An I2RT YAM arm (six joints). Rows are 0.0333 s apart.
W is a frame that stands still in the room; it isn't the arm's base.
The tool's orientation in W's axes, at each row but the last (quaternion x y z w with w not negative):
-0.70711, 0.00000, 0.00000, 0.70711
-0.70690, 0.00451, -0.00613, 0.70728
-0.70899, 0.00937, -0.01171, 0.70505
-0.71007, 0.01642, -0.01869, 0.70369
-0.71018, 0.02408, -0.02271, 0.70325
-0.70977, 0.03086, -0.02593, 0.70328
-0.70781, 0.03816, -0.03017, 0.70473
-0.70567, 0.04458, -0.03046, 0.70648
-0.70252, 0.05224, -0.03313, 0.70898
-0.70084, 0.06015, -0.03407, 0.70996
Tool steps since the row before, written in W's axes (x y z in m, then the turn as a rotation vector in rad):
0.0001, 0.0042, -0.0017, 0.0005, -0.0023, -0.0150
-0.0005, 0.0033, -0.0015, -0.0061, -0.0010, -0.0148
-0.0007, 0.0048, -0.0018, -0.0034, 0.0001, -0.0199
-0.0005, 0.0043, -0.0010, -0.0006, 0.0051, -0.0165
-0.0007, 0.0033, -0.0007, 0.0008, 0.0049, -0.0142
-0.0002, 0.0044, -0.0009, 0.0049, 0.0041, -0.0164
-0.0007, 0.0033, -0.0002, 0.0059, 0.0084, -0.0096
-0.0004, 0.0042, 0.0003, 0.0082, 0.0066, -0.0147
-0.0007, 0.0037, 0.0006, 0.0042, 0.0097, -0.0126
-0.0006, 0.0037, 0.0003, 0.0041, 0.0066, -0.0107
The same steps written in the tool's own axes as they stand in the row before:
0.0001, 0.0017, 0.0042, 0.0005, 0.0150, -0.0023
-0.0006, 0.0015, 0.0033, -0.0061, 0.0148, -0.0011
-0.0008, 0.0018, 0.0048, -0.0035, 0.0199, 0.0001
-0.0007, 0.0010, 0.0043, -0.0009, 0.0165, 0.0052
-0.0009, 0.0007, 0.0033, 0.0005, 0.0141, 0.0051
-0.0005, 0.0009, 0.0044, 0.0047, 0.0163, 0.0046
-0.0010, 0.0002, 0.0032, 0.0052, 0.0095, 0.0090
-0.0008, -0.0003, 0.0041, 0.0077, 0.0145, 0.0074
-0.0012, -0.0005, 0.0036, 0.0033, 0.0126, 0.0100
-0.0011, -0.0002, 0.0036, 0.0036, 0.0106, 0.0070

